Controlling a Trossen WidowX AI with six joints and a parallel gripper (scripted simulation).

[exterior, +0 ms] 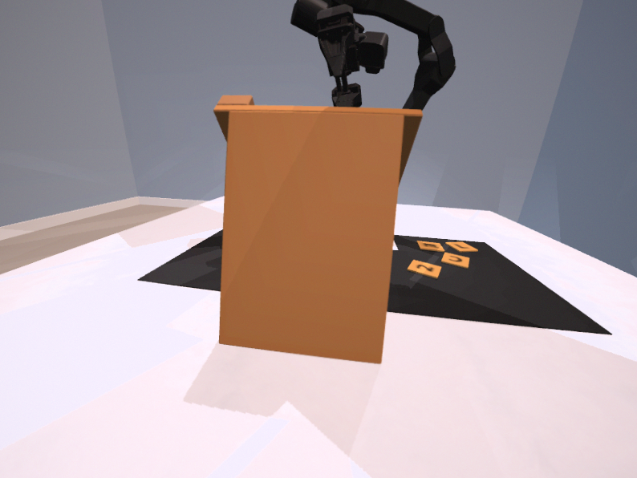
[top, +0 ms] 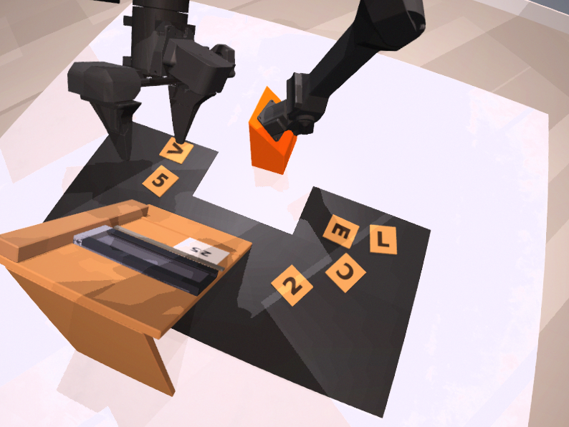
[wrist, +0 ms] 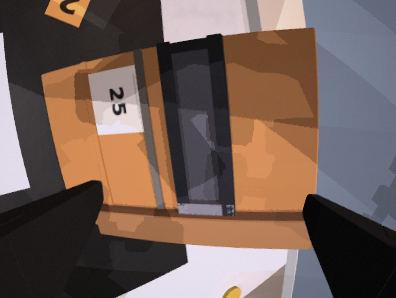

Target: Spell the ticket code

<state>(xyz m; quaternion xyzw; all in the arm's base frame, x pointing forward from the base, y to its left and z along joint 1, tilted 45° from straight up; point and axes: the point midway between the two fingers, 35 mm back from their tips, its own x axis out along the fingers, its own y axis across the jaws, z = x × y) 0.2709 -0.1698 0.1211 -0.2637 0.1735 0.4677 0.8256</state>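
Now: the tile marked 5 320 mm below my gripper tip, 150 mm to the right of it and 90 mm behind it. Round my gripper tip: black mat: 320 mm below, 60 mm behind, 40 mm to the left; then tile marked 2: 320 mm below, 200 mm to the left, 10 mm behind; then white ticket: 220 mm below, 40 mm to the left, 30 mm ahead.
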